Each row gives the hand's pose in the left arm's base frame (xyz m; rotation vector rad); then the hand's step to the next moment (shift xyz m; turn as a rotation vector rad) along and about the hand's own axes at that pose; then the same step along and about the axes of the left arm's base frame.
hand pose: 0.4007 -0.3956 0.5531 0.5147 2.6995 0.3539
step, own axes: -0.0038 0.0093 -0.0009 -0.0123 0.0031 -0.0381
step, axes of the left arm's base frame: 0.0058 0.0067 0.0048 -0.0036 -0.0087 0.0390
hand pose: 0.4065 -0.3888 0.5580 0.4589 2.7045 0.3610
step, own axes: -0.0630 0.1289 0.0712 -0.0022 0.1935 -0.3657
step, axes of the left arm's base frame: 0.1179 0.1083 -0.0044 -0.0929 0.1082 0.3884
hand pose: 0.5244 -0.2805 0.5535 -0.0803 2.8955 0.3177
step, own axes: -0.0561 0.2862 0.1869 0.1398 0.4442 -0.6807
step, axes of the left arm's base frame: 0.0729 0.3218 -0.1054 -0.3195 0.2792 0.7072
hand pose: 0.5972 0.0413 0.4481 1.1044 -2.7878 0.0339
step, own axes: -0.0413 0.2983 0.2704 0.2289 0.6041 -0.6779
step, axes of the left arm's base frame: -0.2075 0.2260 -0.2640 -0.4932 0.3350 0.7220
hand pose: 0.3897 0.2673 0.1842 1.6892 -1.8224 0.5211
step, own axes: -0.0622 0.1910 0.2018 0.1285 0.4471 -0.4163
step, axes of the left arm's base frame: -0.2194 -0.0613 -0.1708 -0.3779 0.2237 0.4437
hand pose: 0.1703 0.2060 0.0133 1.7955 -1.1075 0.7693
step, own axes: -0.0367 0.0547 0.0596 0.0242 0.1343 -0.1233
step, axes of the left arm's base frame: -0.0613 -0.0524 -0.0372 -0.1193 0.0710 0.1206
